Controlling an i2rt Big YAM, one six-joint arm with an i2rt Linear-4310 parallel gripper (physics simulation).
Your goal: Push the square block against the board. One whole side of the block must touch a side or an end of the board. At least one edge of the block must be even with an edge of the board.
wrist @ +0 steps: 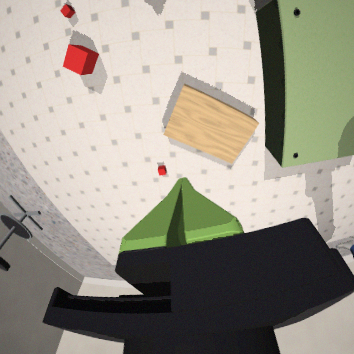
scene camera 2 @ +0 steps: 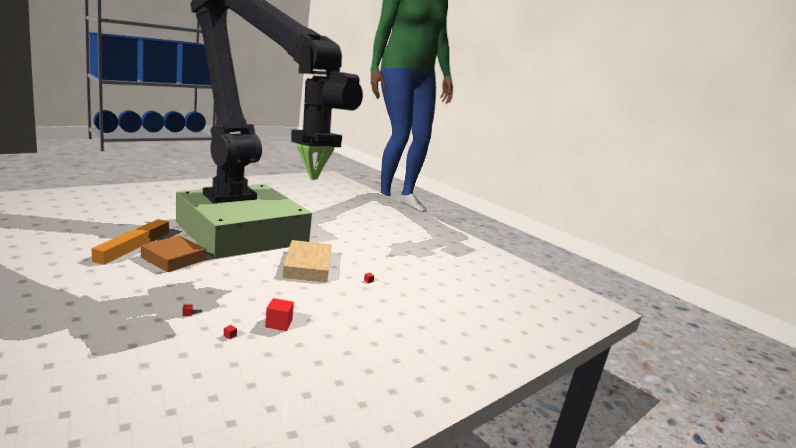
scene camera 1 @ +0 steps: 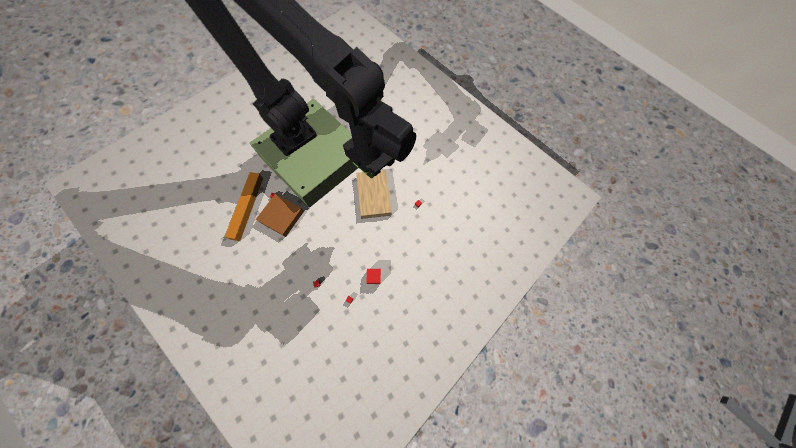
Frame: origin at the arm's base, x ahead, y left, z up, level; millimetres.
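Where they show: gripper, fingertip midpoint: (wrist: 183, 183) (scene camera 2: 313, 179) (scene camera 1: 372, 176); arm's base at its link origin: (scene camera 2: 229, 196) (scene camera 1: 294, 137).
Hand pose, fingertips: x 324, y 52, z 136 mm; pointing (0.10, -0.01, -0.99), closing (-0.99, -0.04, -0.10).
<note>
Each offset is from my fingertips to the centre of the thing.
The brown square block @[dx -173, dy -239, dz -208 mm] (scene camera 1: 280, 214) (scene camera 2: 172, 251) lies flat beside the front corner of the green base; whether they touch I cannot tell. The light wood-grain board @[dx -38, dy +29, dz -208 mm] (scene camera 1: 374, 194) (scene camera 2: 308, 257) (wrist: 211, 124) lies flat to the block's right in both scene views, with a wide gap between them. The brown block does not show in the wrist view. My gripper (scene camera 2: 314, 177) (wrist: 183, 183) is shut and empty, pointing down, high above the table near the board. In scene view 1 the arm hides most of its fingers.
The green base (scene camera 1: 317, 166) (scene camera 2: 261, 233) (wrist: 320, 85) stands behind the block and board. An orange bar @[dx -269, dy -302, dz -207 mm] (scene camera 1: 242, 207) (scene camera 2: 129, 242) lies left of the block. A red cube @[dx +166, dy -146, dz -202 mm] (scene camera 1: 373, 276) (scene camera 2: 279, 314) (wrist: 80, 59) and several tiny red cubes lie about. A person (scene camera 2: 412, 83) stands behind the table.
</note>
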